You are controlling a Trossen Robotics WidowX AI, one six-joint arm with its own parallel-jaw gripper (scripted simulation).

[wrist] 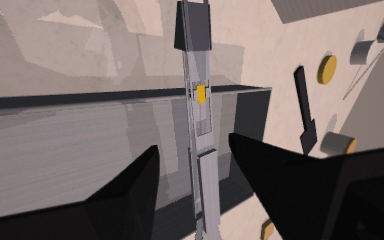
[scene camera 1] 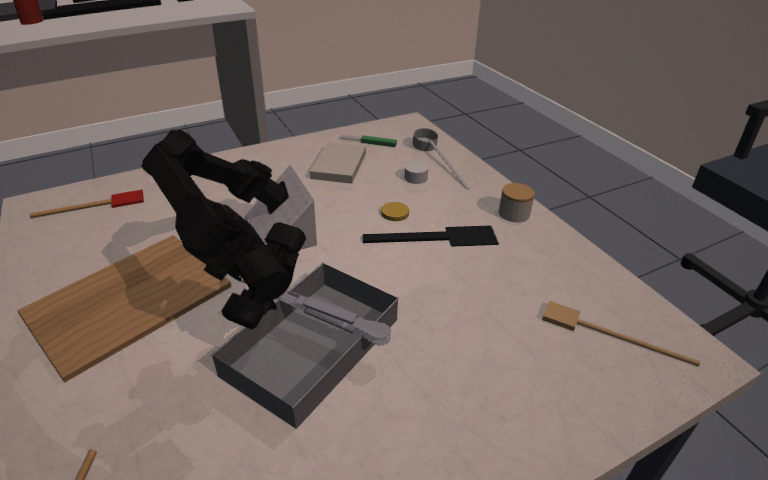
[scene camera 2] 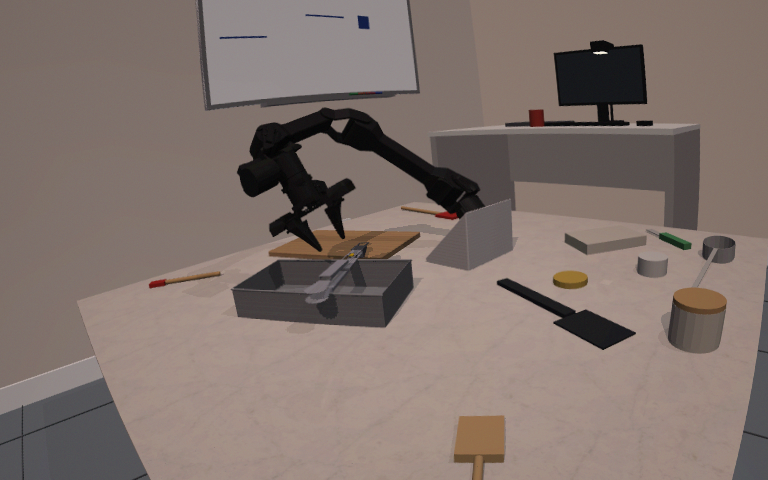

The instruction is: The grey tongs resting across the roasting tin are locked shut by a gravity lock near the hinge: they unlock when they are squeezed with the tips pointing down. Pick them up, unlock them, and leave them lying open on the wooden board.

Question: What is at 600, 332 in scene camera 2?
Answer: A black spatula.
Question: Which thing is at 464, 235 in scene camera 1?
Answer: A black spatula.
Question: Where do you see a wooden spatula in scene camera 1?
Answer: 557, 314
